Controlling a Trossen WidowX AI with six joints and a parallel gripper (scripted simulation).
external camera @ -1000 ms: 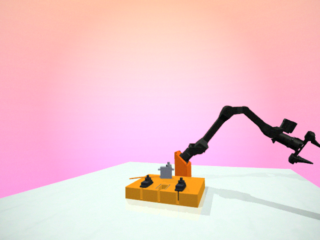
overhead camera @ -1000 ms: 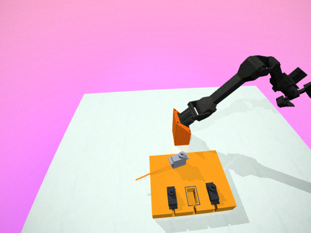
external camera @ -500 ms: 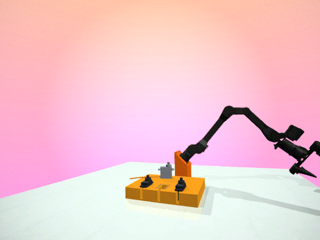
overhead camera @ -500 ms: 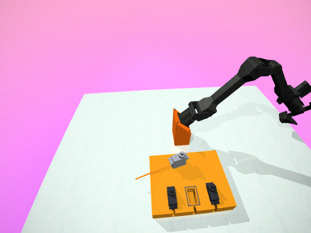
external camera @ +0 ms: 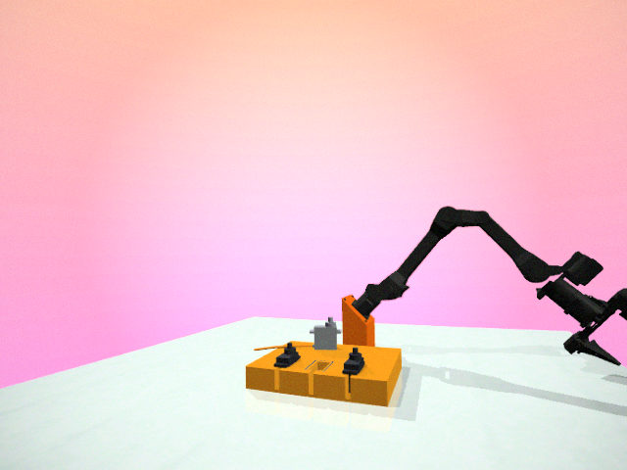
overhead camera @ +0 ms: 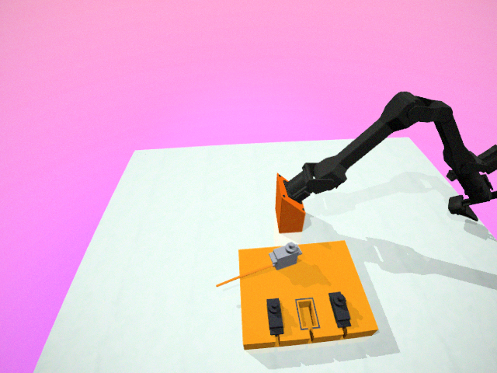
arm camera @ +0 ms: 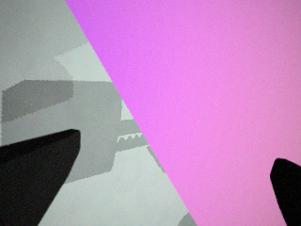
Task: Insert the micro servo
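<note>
Now: gripper tip 650 mm to the left of the orange deck, 40 mm short of it and 40 mm above it.
</note>
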